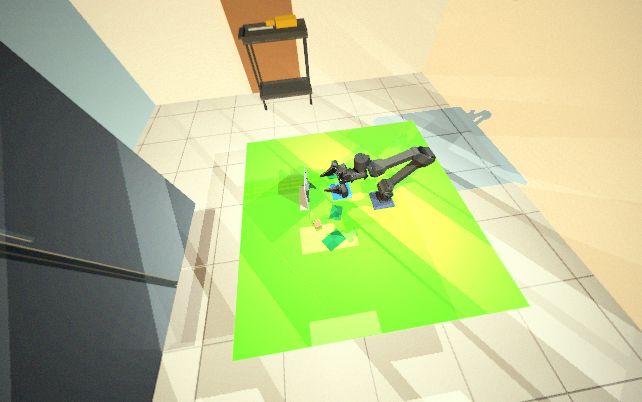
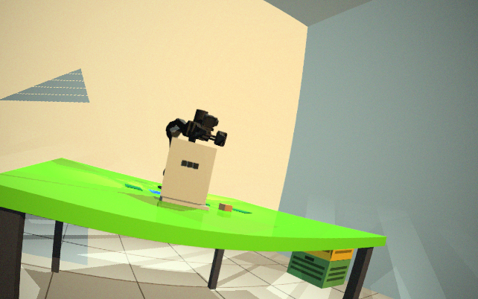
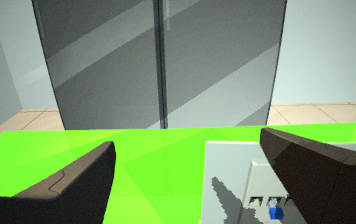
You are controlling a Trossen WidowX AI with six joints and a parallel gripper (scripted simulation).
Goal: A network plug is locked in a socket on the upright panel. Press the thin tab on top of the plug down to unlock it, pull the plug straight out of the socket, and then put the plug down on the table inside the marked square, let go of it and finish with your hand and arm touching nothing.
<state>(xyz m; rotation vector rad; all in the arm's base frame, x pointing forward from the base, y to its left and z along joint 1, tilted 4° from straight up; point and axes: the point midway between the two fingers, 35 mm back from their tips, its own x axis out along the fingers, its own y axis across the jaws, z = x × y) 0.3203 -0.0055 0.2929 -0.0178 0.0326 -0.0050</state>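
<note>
My gripper tip is 50 mm short of the blue network plug, 110 mm to the left of it and 140 mm above it. Round my gripper tip: pale upright panel (70 mm ahead, 120 mm to the right, 180 mm below); blue marked square (140 mm behind, 110 mm to the right, 280 mm below).
</note>
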